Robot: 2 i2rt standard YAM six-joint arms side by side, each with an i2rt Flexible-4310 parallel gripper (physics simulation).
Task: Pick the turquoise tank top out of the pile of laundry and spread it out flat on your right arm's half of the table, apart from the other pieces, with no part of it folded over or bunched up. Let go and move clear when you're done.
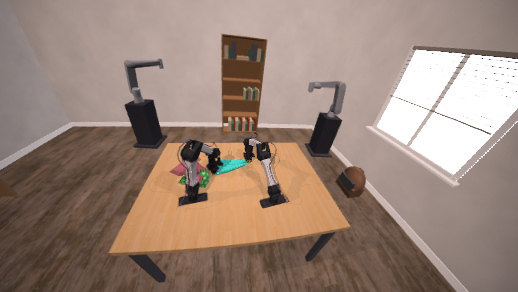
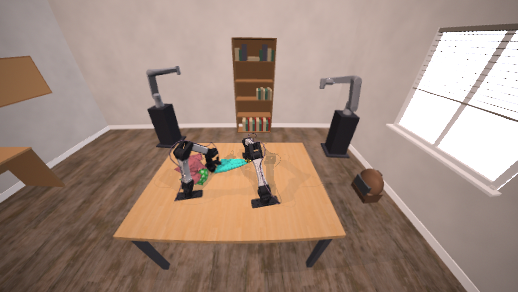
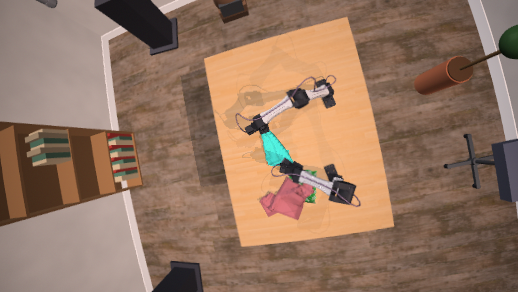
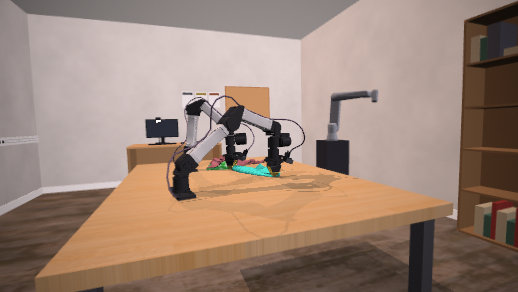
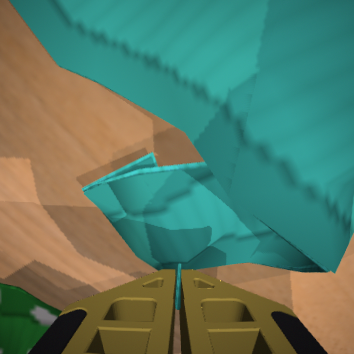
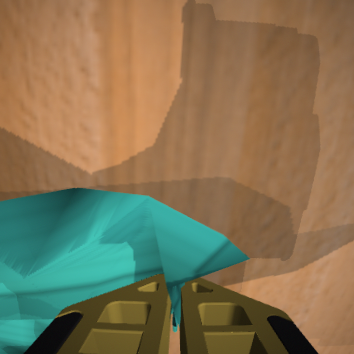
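Note:
The turquoise tank top (image 1: pixel 232 165) (image 2: pixel 231 165) (image 3: pixel 274 148) (image 4: pixel 250 170) lies bunched and narrow on the table between my two grippers, with folds along it. My left gripper (image 3: pixel 285 164) (image 5: pixel 177 280) is shut on a small folded end of the tank top (image 5: pixel 170 215), low over the table. My right gripper (image 3: pixel 264 131) (image 4: pixel 274 173) (image 6: pixel 175 285) is shut on the opposite tip of the tank top (image 6: pixel 75 240), also low at the table. The parts pinched inside the fingers are mostly hidden.
A red garment (image 3: pixel 290 198) (image 2: pixel 189 166) and a green garment with white flowers (image 3: pixel 311 195) (image 5: pixel 22 315) lie together beside my left gripper, partly under the left arm. The wooden table (image 3: pixel 345 130) (image 4: pixel 150 240) bears both arm bases.

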